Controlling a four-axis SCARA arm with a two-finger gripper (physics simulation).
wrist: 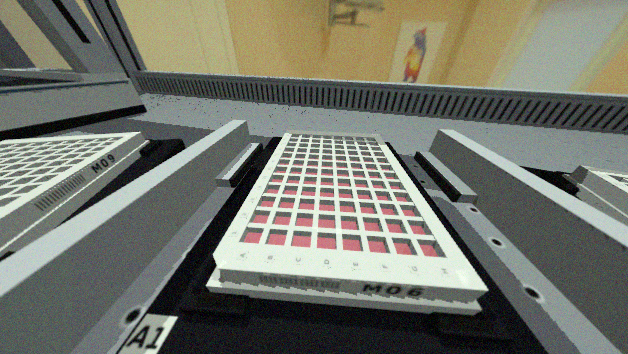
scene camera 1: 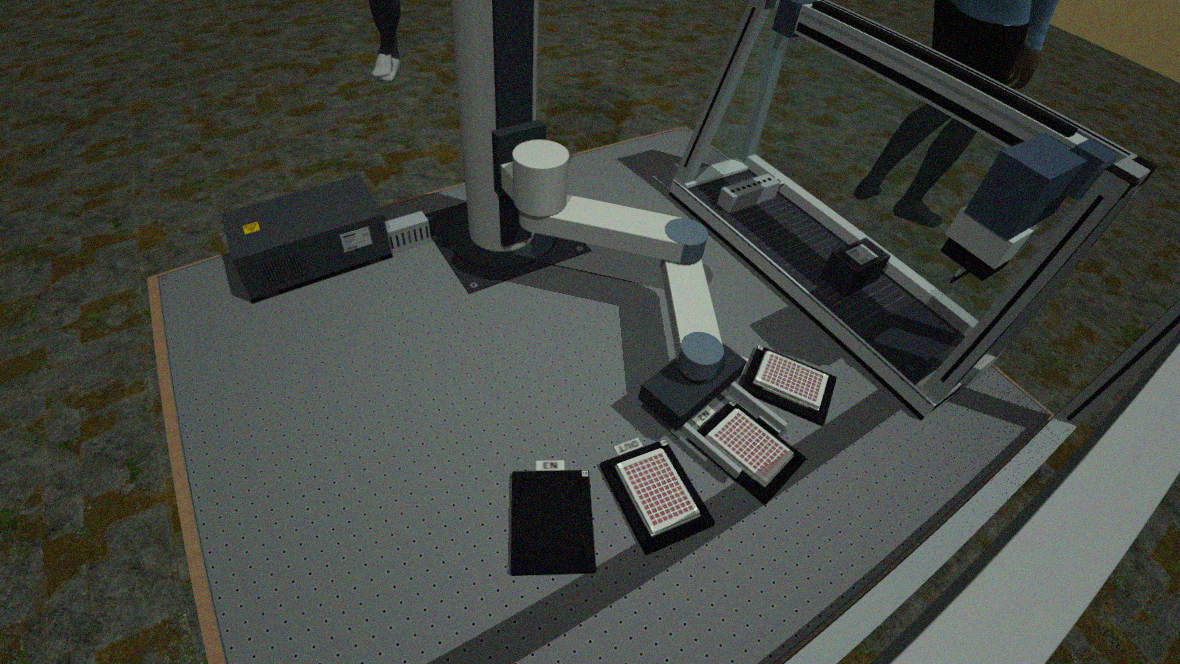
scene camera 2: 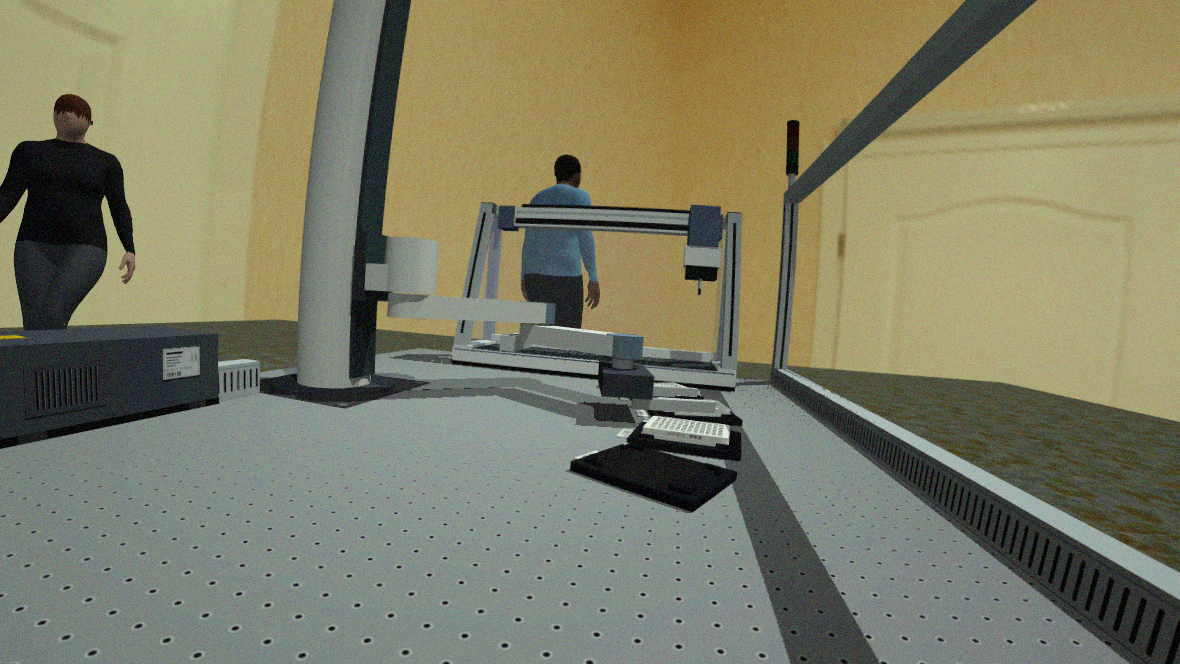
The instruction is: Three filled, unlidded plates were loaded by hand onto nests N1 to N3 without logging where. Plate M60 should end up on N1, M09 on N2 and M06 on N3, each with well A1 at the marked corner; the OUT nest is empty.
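Frame: origin at the arm's base, x ahead, y left, z up, level; centimetres.
Seen in the pictures: gripper, fingertip midpoint: (wrist: pixel 338 139) (scene camera 1: pixel 762 450) (scene camera 2: pixel 705 399); arm's base, link origin: (scene camera 1: pixel 502 237) (scene camera 2: pixel 334 390).
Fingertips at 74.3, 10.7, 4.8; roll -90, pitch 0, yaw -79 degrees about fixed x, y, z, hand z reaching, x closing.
Note:
Pixels of each thing's top centre, then the offset from my fingertips to it, as dx, dy, dz. "pt": a spot on its surface instead.
- plate M06, top centre: (wrist: pixel 334 167) (scene camera 1: pixel 751 443) (scene camera 2: pixel 692 403) -2.3, -0.2, -0.9
- nest N2, surface spot: (scene camera 1: pixel 767 493) pt +5.8, -3.3, -2.3
- A1 mark, top centre: (wrist: pixel 148 336) -10.8, +3.6, -2.3
- Plate M09, top centre: (scene camera 1: pixel 792 377) (scene camera 2: pixel 660 386) -8.9, +16.7, -0.9
- rightmost nest, surface spot: (wrist: pixel 161 160) pt -2.8, +13.4, -2.4
- third plate, top centre: (scene camera 2: pixel 688 426) (scene camera 1: pixel 657 487) -3.9, -18.8, -0.9
- OUT nest, top centre: (scene camera 2: pixel 687 431) (scene camera 1: pixel 657 490) -3.8, -18.8, -1.7
- Nest N3, top centre: (scene camera 2: pixel 655 462) (scene camera 1: pixel 552 517) -8.2, -35.1, -1.7
- dark box, surface spot: (scene camera 2: pixel 107 379) pt -77.8, -52.9, +2.8
My gripper (scene camera 1: pixel 755 450) (wrist: pixel 338 139) is open, with its fingers on either side of plate M06 (scene camera 1: pixel 749 445) (wrist: pixel 327 200) and gaps between pads and plate. M06 lies flat on nest N2 (scene camera 1: pixel 767 493); its lettered end is near the camera, row A toward the A1 mark (wrist: pixel 146 334). Plate M09 (scene camera 1: pixel 792 379) (wrist: pixel 55 175) lies on the rightmost nest (wrist: pixel 161 160), whose label is hidden. A third plate (scene camera 1: pixel 657 489) (scene camera 2: pixel 684 429), its label unreadable, lies on the OUT nest (scene camera 1: pixel 628 503). Nest N3 (scene camera 1: pixel 551 520) (scene camera 2: pixel 651 479) bears no plate.
A gantry frame (scene camera 2: pixel 606 216) stands beyond the nests. A dark box (scene camera 1: pixel 305 239) (scene camera 2: pixel 107 379) stands near the arm's column (scene camera 1: pixel 478 123) (scene camera 2: pixel 334 189). A slotted rail (scene camera 2: pixel 990 495) (wrist: pixel 300 95) runs along the table edge. Two people show in scene camera 2.

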